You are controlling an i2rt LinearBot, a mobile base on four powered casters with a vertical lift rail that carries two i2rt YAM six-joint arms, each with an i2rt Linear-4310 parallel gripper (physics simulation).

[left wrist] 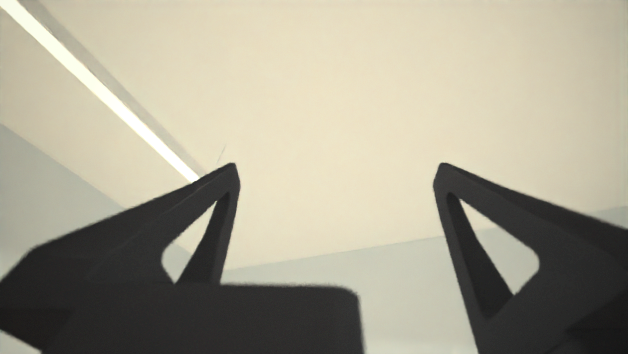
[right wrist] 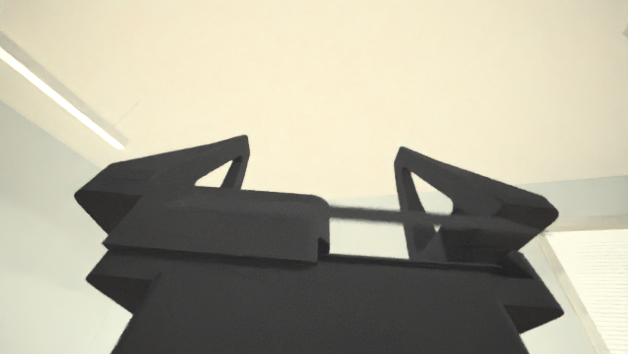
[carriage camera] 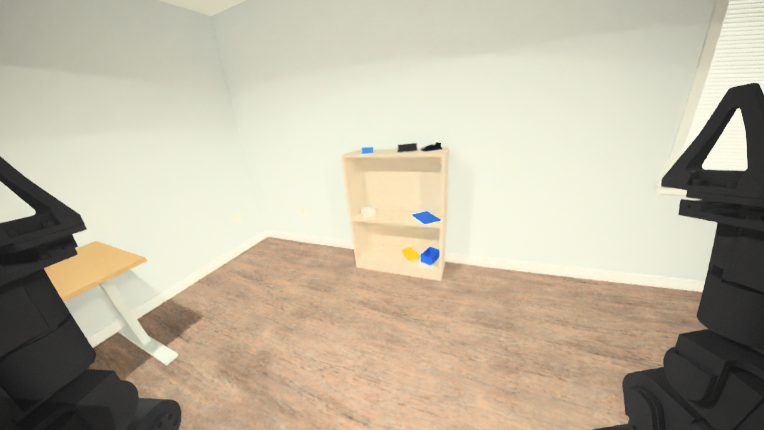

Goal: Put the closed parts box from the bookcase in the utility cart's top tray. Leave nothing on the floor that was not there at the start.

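Frame: origin at the left arm's base, x ahead, y left, z up, level; metres.
Seen in the pictures: left gripper, fingertip midpoint: (left wrist: pixel 335 173); right gripper, fingertip midpoint: (right wrist: pixel 322 149).
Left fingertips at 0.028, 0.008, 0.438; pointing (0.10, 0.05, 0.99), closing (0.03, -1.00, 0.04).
Pixels of each thing's top centre, then the offset from my left fingertips to it, as dx, dy, dz. "pt": a spot on its surface instead. Level surfaces: height alone.
- small blue box, top centre: (carriage camera: pixel 367 147) +1.754, -0.209, -0.234
- black box, top centre: (carriage camera: pixel 407 144) +1.683, -0.514, -0.220
- black object, top centre: (carriage camera: pixel 431 140) +1.663, -0.697, -0.204
- flat blue piece, top centre: (carriage camera: pixel 425 216) +1.640, -0.643, -0.810
- wooden table top, surface height: dz -0.614
- white leg, surface spot: (carriage camera: pixel 125 315) pt +0.893, +1.437, -1.034
- Wood floor, surface height: dz -1.334
A pale wood bookcase (carriage camera: pixel 444 213) stands against the back wall, far off. On its top lie a small blue box (carriage camera: pixel 367 150), a black box (carriage camera: pixel 407 147) and a black object (carriage camera: pixel 432 146). Its middle shelf holds a whitish box (carriage camera: pixel 367 211) and a flat blue piece (carriage camera: pixel 426 217). Its bottom holds a yellow piece (carriage camera: pixel 410 253) and an open blue bin (carriage camera: pixel 429 255). I cannot tell which is the closed parts box. The utility cart does not show. My left gripper (left wrist: pixel 335 173) and right gripper (right wrist: pixel 323 142) are open and empty, raised toward the ceiling, far from the bookcase.
A wooden table top (carriage camera: pixel 101 261) on a white leg (carriage camera: pixel 125 315) stands at the left, partly behind my left arm. Wood floor (carriage camera: pixel 374 341) lies between me and the bookcase. A window with blinds (carriage camera: pixel 745 58) is at the right edge.
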